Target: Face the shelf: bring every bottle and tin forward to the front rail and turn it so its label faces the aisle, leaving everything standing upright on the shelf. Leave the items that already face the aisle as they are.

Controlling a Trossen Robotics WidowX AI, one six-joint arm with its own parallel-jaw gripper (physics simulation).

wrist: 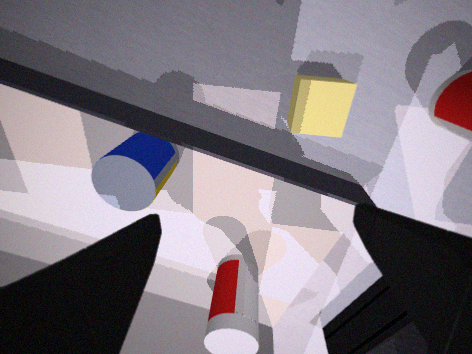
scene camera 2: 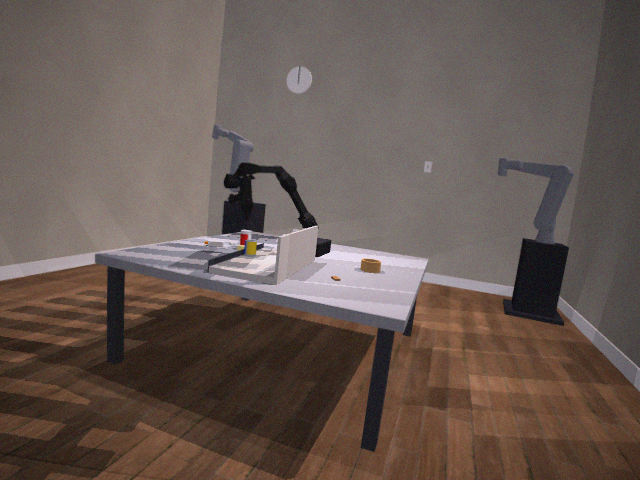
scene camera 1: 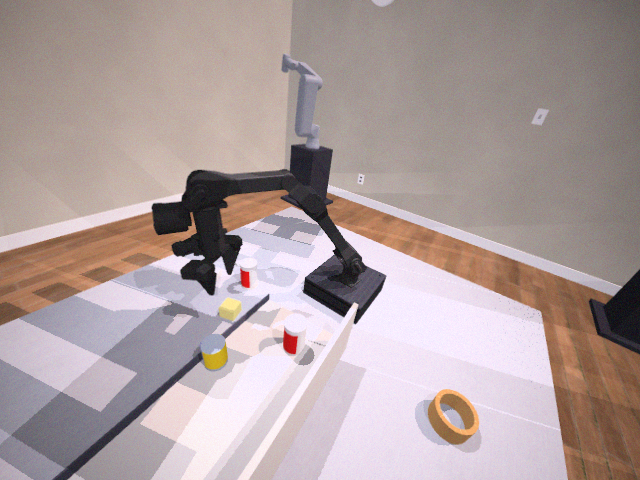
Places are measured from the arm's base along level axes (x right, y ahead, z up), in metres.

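Pixels of known places: gripper, fingertip midpoint: (wrist: 256,217) (scene camera 2: 247,220) (scene camera 1: 221,284); arm's base, link origin: (scene camera 1: 349,279).
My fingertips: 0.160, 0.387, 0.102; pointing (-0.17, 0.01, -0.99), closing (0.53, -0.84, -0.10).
Note:
For each thing: its top centre in the pictures, then the offset to it from my fingertips, as dx, dy, dz. "spot": a spot on its surface instead.
- dark front rail, surface spot: (wrist: 225,147) spot: -0.038, +0.016, -0.148
- tin, top centre: (wrist: 123,185) (scene camera 1: 213,343) (scene camera 2: 251,240) -0.085, +0.080, -0.080
- white bottle with a red label, top centre: (wrist: 231,345) (scene camera 1: 296,322) -0.191, -0.085, -0.051
- red-labelled white bottle, top centre: (scene camera 1: 248,262) (scene camera 2: 246,230) +0.115, -0.163, -0.077
- yellow block, top centre: (wrist: 321,109) (scene camera 1: 229,304) +0.044, -0.041, -0.138
- orange ring, top centre: (scene camera 1: 456,410) (scene camera 2: 371,260) -0.582, -0.218, -0.126
- small orange piece, top centre: (scene camera 2: 335,277) -0.522, +0.080, -0.168
My gripper (scene camera 1: 220,282) (wrist: 256,217) is open and empty, hanging above the shelf area near the dark front rail (scene camera 1: 248,314) (wrist: 225,147). A tin (scene camera 1: 214,352) (scene camera 2: 251,248) (wrist: 145,152) stands upright against or close to the rail; its blue side faces the rail and its yellow side shows in the scene views. A white bottle with a red label (scene camera 1: 293,335) (wrist: 225,290) stands upright farther back, near the cream back panel (scene camera 1: 336,351) (scene camera 2: 297,253). Another red-labelled white bottle (scene camera 1: 248,273) (scene camera 2: 244,237) (wrist: 455,102) stands outside the shelf, beyond the rail's end.
A yellow block (scene camera 1: 230,308) (wrist: 325,107) lies on the table just outside the rail. The black arm base (scene camera 1: 341,284) is beyond the shelf's end. An orange ring (scene camera 1: 439,423) (scene camera 2: 370,272) and a small orange piece (scene camera 2: 335,278) lie behind the back panel.

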